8 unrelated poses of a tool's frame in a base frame.
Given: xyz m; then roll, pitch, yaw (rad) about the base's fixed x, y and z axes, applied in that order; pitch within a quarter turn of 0, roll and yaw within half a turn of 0.
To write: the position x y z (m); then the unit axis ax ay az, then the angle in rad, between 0 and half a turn. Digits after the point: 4 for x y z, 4 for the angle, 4 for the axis.
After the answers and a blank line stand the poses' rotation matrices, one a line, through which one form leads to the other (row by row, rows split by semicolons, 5 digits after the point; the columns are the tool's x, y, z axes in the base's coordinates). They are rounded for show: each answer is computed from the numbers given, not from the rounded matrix.
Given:
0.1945 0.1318 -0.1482 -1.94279 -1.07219 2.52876
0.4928 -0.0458 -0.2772 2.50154 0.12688 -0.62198
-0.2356 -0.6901 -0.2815 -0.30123 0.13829 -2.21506
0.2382 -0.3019 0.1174 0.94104 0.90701 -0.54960
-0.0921 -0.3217 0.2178 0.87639 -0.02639 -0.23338
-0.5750 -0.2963 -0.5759 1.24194 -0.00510 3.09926
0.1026 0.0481 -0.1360 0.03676 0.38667 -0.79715
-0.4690 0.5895 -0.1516 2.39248 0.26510 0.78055
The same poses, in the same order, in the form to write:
0.1945 0.1318 -0.1482 0.0725 -0.9133 0.4008 1.9807
0.4928 -0.0458 -0.2772 0.9460 -0.2822 -0.1598 2.5730
-0.2356 -0.6901 -0.2815 -0.0065 0.1841 -0.9829 2.2080
0.2382 -0.3019 0.1174 0.7150 0.3807 -0.5864 1.5418
-0.0921 -0.3217 0.2178 0.9632 -0.1405 -0.2290 0.9024
-0.5750 -0.2963 -0.5759 0.0144 0.5817 0.8133 3.1101
0.1026 0.0481 -0.1360 0.2121 0.3956 -0.8936 0.8886
-0.4690 0.5895 -0.1516 0.9033 0.4282 0.0262 2.3573

-0.39118 -0.46023 -0.79698; 0.27506 0.76794 -0.57846; 0.87825 -0.44550 -0.17381
0.80619 -0.40590 -0.43046; -0.57796 -0.69589 -0.42626; -0.12654 0.59244 -0.79562
-0.59488 0.78811 0.15815; -0.79191 -0.54087 -0.28345; -0.13785 -0.29386 0.94586
0.52537 0.85046 -0.02657; -0.32182 0.16971 -0.93147; -0.78767 0.49792 0.36285
0.97255 0.12827 -0.19414; -0.23119 0.62727 -0.74370; 0.02639 0.76817 0.63971
-0.99909 -0.00885 0.04170; 0.04232 -0.32288 0.94549; 0.00510 0.94640 0.32296
0.64716 0.72457 0.23703; -0.66255 0.68836 -0.29527; -0.37711 0.03404 0.92554
0.68571 0.64207 0.34287; 0.67909 -0.39476 -0.61887; -0.26201 0.65720 -0.70671

